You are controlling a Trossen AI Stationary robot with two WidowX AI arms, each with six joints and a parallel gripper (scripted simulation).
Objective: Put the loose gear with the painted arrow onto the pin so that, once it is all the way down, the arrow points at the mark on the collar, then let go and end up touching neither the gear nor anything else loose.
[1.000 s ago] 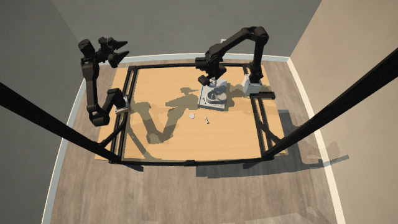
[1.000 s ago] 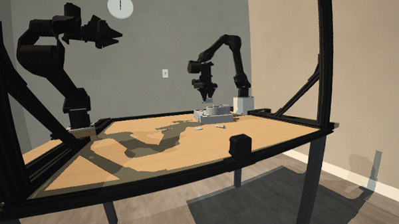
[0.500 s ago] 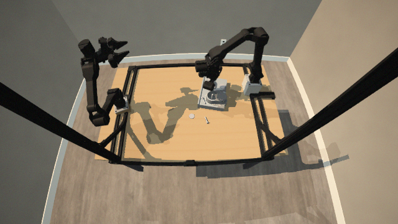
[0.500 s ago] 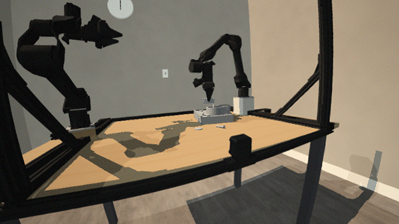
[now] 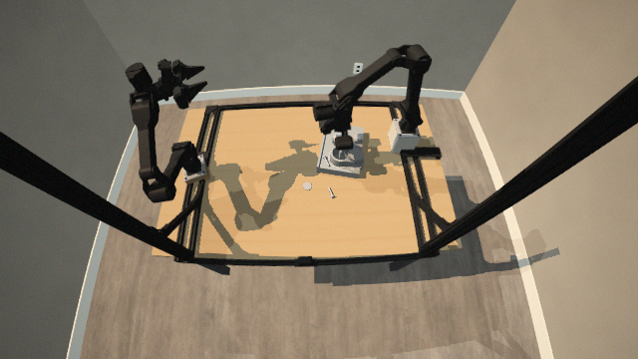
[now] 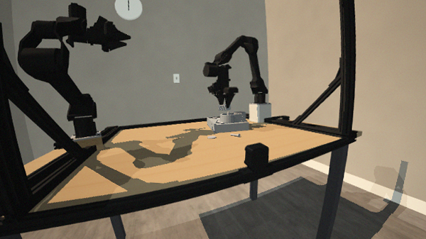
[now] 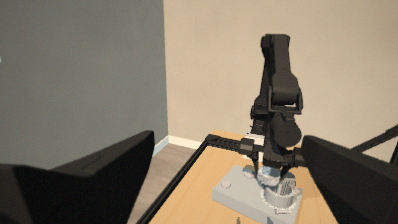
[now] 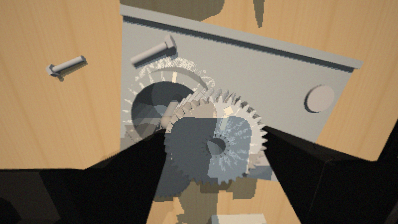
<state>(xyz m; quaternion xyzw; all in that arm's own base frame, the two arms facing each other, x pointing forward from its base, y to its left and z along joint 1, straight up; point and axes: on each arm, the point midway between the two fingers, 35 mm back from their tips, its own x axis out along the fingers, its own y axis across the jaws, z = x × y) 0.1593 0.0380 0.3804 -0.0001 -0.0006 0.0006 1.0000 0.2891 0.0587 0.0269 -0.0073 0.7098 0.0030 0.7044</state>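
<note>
Now: the ringed collar 80 mm below my right hand and 40 mm behind it. The rest, counted from my right hand: upright pin (100 mm below, 40 mm behind); then toothed gear (30 mm below).
</note>
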